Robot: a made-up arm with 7 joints. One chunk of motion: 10 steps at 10 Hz.
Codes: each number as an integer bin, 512 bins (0 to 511) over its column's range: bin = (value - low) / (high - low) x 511, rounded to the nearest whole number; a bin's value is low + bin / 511 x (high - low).
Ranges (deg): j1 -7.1..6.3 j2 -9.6..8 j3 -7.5..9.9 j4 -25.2..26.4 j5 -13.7..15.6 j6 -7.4..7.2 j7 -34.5..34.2
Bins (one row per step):
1: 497 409 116 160 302 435 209
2: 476 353 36 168 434 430 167
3: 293 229 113 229 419 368 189
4: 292 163 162 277 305 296 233
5: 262 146 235 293 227 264 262
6: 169 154 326 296 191 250 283
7: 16 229 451 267 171 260 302
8: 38 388 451 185 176 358 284
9: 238 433 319 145 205 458 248
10: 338 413 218 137 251 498 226
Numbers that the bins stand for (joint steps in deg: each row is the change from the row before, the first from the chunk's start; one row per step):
1: 5.933 4.487 -3.550 -9.043 3.616 5.029 -6.402
2: 5.382 2.558 -6.274 -8.236 11.185 4.886 -12.048
3: 0.583 -1.713 -3.652 -2.076 10.325 3.114 -9.090
4: 0.557 -3.986 -1.984 2.771 3.788 1.057 -3.175
5: -0.230 -4.571 0.502 4.387 -0.684 0.143 0.724
6: -2.668 -4.296 3.601 4.690 -2.748 -0.257 3.547
7: -6.680 -1.713 7.857 1.761 -3.895 0.029 6.102
8: -6.104 3.764 7.857 -6.519 -3.608 2.829 3.682
9: -0.859 5.314 3.362 -10.558 -1.946 5.686 -1.158
10: 1.763 4.625 -0.077 -11.366 0.692 6.829 -4.116

